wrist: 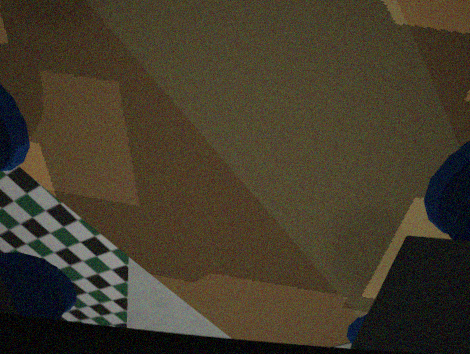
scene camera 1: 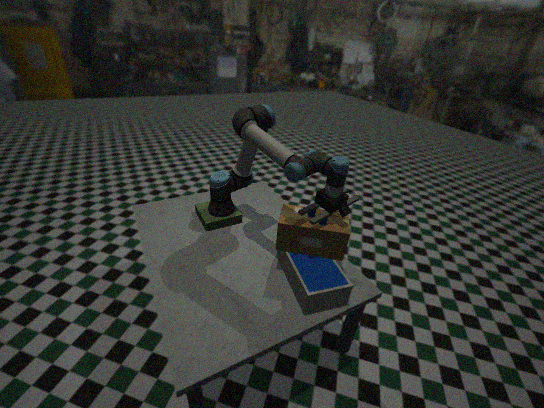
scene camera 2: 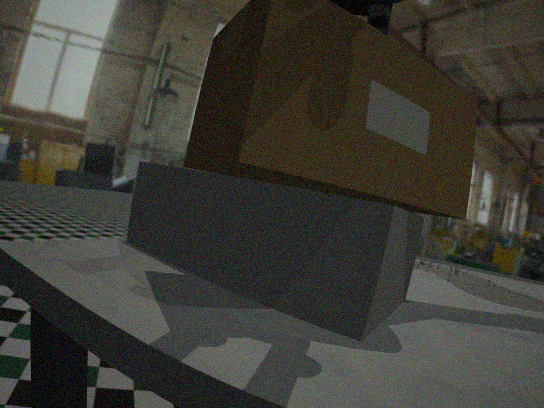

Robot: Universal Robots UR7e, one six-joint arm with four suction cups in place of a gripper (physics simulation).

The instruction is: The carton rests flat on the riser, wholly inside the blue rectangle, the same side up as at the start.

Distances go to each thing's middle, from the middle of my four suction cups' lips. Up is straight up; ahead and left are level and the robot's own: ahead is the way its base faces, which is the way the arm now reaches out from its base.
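There's a brown carton (scene camera 2: pixel 329 103), and my suction cup is 90 mm above it, 70 mm to the left of it and 10 mm past it.
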